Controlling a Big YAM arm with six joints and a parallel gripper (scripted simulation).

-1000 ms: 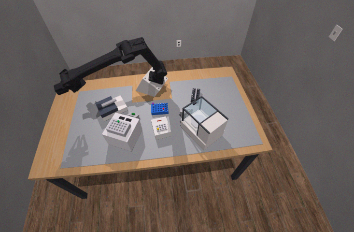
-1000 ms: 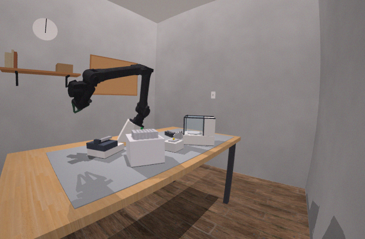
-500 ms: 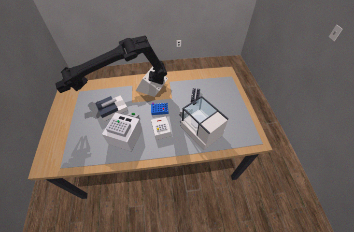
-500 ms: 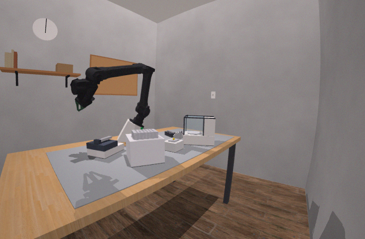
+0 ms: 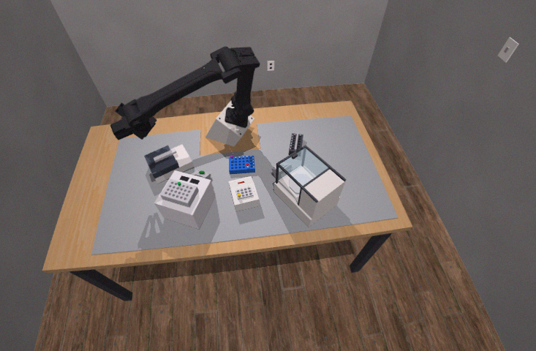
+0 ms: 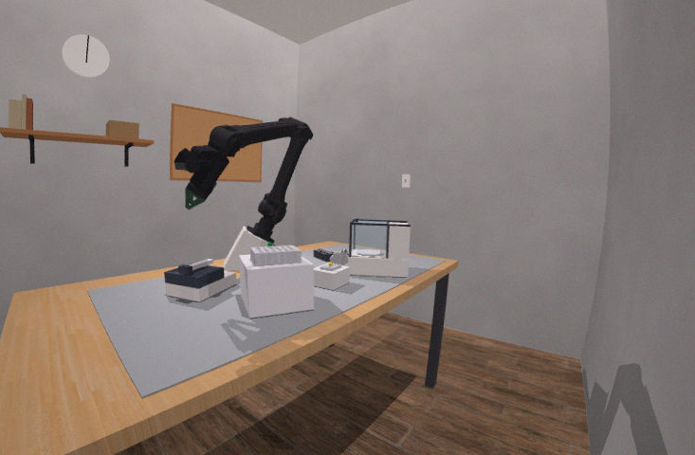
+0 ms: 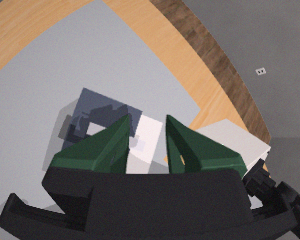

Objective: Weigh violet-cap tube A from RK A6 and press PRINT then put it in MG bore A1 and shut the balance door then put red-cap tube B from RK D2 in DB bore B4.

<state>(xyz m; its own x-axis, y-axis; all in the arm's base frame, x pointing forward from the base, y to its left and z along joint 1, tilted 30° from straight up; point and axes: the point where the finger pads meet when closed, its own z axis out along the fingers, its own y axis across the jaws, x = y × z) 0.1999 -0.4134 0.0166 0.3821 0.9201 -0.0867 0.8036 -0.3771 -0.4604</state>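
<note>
Now: the balance door 67 cm to the left of my hand, 11 cm ahead of it and 8 cm below it. The rest, counted from my hand: spectrophotometer 22 cm below, 3 cm to the left, 1 cm behind; yellow-capped tube 41 cm to the left, 23 cm below, 20 cm ahead; tube rack 40 cm to the left, 27 cm below, 2 cm behind.
</note>
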